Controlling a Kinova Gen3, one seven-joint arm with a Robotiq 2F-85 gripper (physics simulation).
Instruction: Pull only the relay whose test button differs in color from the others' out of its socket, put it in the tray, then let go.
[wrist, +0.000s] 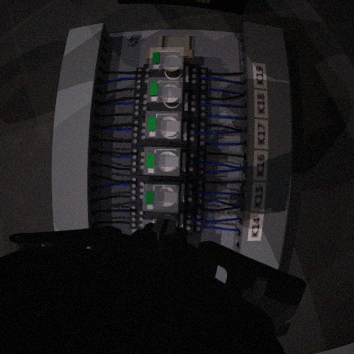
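Note:
Clear relays with green test buttons stand in a column of sockets: the top one, the second, the third, the fourth and the lowest fully visible one. Below them, near label K14, a pale edge of another relay shows; the fingers cover most of it and its button color is hidden. My gripper is shut and empty, its tips over that lowest relay in the view. The height of the tips above it is hard to tell. The tray does not show clearly.
A tall grey wire duct runs along the left and another duct with labels K14 to K19 along the right. Black and blue wires run between the sockets and ducts. A beige block sits past the top relay.

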